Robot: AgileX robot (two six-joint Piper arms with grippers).
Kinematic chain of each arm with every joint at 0, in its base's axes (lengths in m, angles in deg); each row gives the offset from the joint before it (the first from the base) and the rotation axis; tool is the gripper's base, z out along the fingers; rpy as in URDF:
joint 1: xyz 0 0 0.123 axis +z
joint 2: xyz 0 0 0 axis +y
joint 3: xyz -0.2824 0 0.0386 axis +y
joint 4: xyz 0.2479 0 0.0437 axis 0.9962 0 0.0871
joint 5: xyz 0 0 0 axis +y
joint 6: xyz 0.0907 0 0.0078 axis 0.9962 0 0.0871
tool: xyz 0 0 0 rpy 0 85 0
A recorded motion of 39 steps. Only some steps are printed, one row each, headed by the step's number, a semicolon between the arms.
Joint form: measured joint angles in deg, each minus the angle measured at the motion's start. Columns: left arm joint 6, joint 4, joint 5, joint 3, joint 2, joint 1; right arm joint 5, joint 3, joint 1, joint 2, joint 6, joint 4.
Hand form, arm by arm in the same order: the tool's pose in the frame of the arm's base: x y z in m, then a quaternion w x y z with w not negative. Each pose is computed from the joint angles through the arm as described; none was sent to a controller.
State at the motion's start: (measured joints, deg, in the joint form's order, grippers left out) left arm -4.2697 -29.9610 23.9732 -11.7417 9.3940 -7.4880; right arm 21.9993 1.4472 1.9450 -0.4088 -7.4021 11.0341
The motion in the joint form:
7: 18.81 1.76 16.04 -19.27 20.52 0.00; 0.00 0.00 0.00 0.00 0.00 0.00
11: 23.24 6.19 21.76 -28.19 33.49 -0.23; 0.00 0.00 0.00 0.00 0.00 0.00
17: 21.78 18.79 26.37 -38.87 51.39 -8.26; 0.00 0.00 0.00 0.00 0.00 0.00
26: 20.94 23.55 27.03 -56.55 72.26 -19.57; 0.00 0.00 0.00 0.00 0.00 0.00
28: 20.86 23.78 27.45 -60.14 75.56 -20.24; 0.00 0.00 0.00 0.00 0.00 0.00
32: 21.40 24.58 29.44 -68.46 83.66 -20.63; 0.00 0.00 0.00 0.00 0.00 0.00
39: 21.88 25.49 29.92 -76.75 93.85 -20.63; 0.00 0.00 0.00 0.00 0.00 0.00
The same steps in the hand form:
7: 0.0918 -0.0400 0.3017 0.46899 0.07417 0.85764 -0.19750; 0.0522 0.0083 0.1711 0.58801 -0.01482 0.80694 0.05358
11: 0.1300 -0.0442 0.3169 0.40181 0.13547 0.89255 -0.15349; 0.0522 0.0083 0.1711 0.58801 -0.01482 0.80694 0.05358
17: 0.1880 -0.0671 0.3138 0.29635 0.23645 0.92139 -0.08544; 0.0522 0.0083 0.1711 0.58801 -0.01482 0.80694 0.05358
26: 0.2590 -0.1412 0.3153 0.25803 0.33777 0.90207 -0.07488; 0.0522 0.0083 0.1711 0.58801 -0.01482 0.80694 0.05358
28: 0.2718 -0.1515 0.3161 0.25664 0.34360 0.90027 -0.07477; 0.0522 0.0083 0.1711 0.58801 -0.01482 0.80694 0.05358
32: 0.3043 -0.1704 0.3108 0.24256 0.35586 0.90002 -0.06699; 0.0522 0.0083 0.1711 0.58801 -0.01482 0.80694 0.05358
39: 0.3443 -0.1905 0.2868 0.22354 0.36403 0.90239 -0.05664; 0.0522 0.0083 0.1711 0.58801 -0.01482 0.80694 0.05358

